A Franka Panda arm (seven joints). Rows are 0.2 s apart.
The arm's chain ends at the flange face. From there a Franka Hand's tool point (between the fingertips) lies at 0.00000 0.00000 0.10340 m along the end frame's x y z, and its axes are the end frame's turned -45 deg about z.
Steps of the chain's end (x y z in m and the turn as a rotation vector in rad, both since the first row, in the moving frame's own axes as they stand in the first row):
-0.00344, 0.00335, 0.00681, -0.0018, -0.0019, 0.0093
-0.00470, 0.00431, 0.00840, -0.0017, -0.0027, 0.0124
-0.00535, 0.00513, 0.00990, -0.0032, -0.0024, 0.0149
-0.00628, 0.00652, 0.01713, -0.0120, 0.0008, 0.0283
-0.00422, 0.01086, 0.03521, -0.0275, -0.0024, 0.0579
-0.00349, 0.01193, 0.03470, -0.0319, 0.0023, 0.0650
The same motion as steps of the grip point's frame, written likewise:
-0.00507, -0.00007, 0.00681, 0.0001, -0.0026, 0.0093
-0.00669, -0.00035, 0.00840, 0.0007, -0.0031, 0.0124
-0.00782, -0.00010, 0.00990, -0.0006, -0.0040, 0.0149
-0.00988, 0.00109, 0.01712, -0.0091, -0.0079, 0.0283
-0.01290, 0.00647, 0.03517, -0.0177, -0.0211, 0.0579
-0.01315, 0.00840, 0.03465, -0.0242, -0.0209, 0.0650

